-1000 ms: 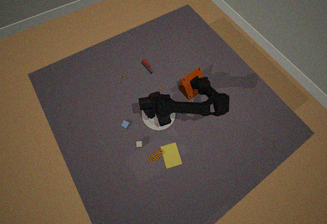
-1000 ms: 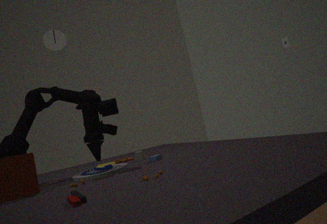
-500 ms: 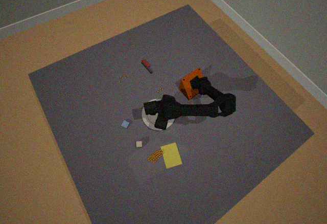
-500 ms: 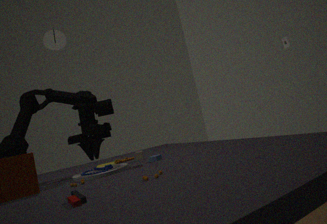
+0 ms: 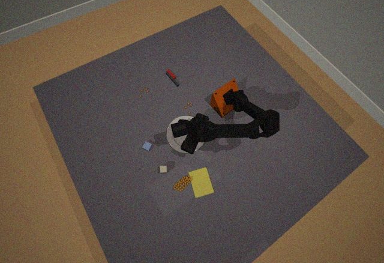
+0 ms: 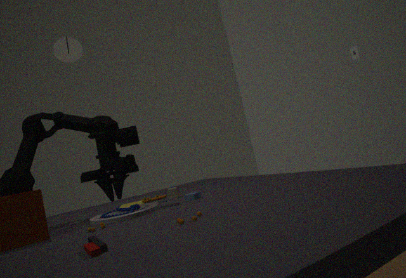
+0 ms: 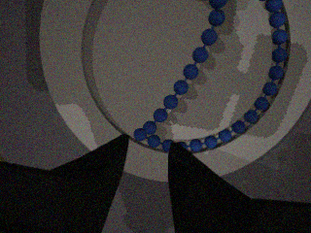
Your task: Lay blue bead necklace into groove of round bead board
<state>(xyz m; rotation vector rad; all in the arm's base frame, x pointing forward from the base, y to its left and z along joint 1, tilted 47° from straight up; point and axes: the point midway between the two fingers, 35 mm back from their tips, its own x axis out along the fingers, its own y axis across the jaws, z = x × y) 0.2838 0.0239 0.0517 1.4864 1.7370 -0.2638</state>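
Right now my gripper tip is 50 mm to the left of the round white bead board, 30 mm above it and 10 mm short of it. Also, from my gripper tip: cream cube (200 mm ahead, 30 mm below, 20 mm to the left); then yellow sheet (180 mm to the left, 100 mm ahead, 40 mm below); then light blue cube (200 mm ahead, 120 mm to the right, 40 mm below).
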